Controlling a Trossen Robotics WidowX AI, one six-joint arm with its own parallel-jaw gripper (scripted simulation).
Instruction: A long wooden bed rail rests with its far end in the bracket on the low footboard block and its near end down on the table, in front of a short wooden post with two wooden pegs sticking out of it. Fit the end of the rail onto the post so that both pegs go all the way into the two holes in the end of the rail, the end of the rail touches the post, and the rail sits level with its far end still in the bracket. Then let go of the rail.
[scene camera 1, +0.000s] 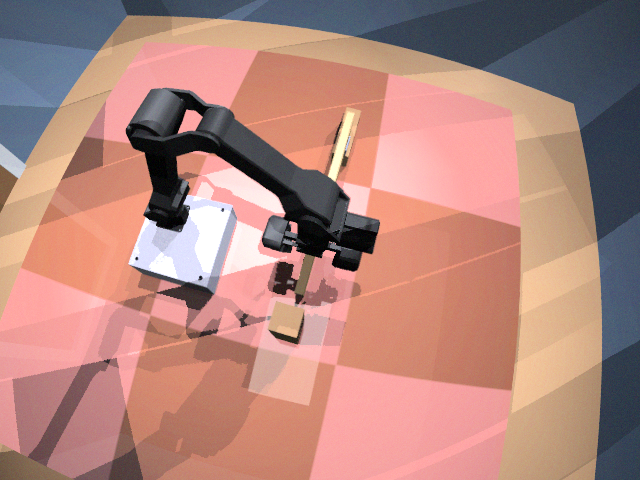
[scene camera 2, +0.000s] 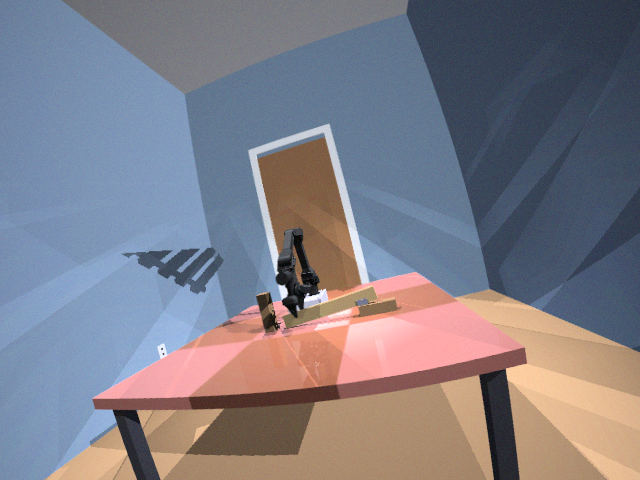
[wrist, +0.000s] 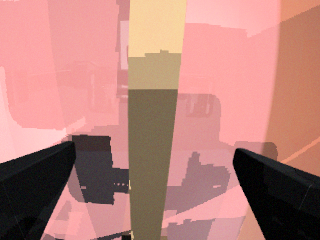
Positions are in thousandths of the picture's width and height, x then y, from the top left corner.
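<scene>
A wooden rail is visible to me: scene camera 1 (524, 351) shows it, scene camera 2 (543, 628) shows the rail as well, and I find the rail again in the wrist view (483, 173).
</scene>
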